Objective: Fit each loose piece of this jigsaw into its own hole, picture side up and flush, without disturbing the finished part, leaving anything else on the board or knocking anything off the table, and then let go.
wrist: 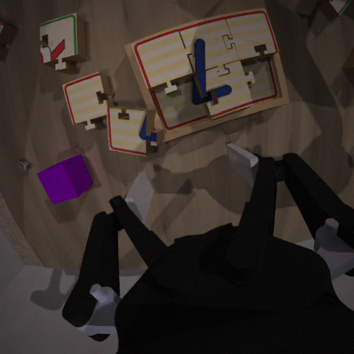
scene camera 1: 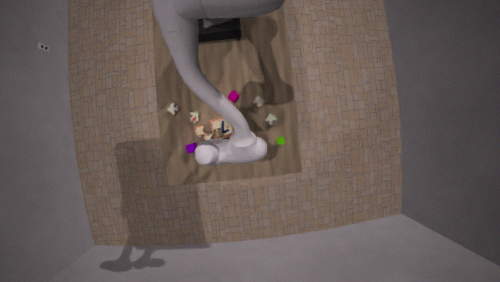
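Note:
The jigsaw board [wrist: 280, 80] [scene camera 1: 231, 131] has a raised wooden rim. Its cream-striped pieces with a blue L fill the far row and near-middle place; the near-left and near-right holes show dark. A loose red-edged corner piece [wrist: 84, 99] [scene camera 1: 199, 130] lies picture up, left of the board. A second loose piece [wrist: 127, 131] [scene camera 1: 208, 136], with red edge and blue patch, lies picture up against or very close to the board's near-left corner; contact is unclear. My gripper [wrist: 188, 168] is open and empty, on the near side of the board. The arm hides it in the scene view.
A purple cube [wrist: 65, 179] [scene camera 1: 191, 148] lies left of my gripper. Green-edged pieces [wrist: 60, 40] [scene camera 1: 194, 117] [scene camera 1: 172, 108] [scene camera 1: 258, 101] [scene camera 1: 271, 119] lie around the board. A magenta cube [scene camera 1: 233, 96] and green object [scene camera 1: 281, 141] lie farther off. A small grey object [wrist: 23, 164] is at the left.

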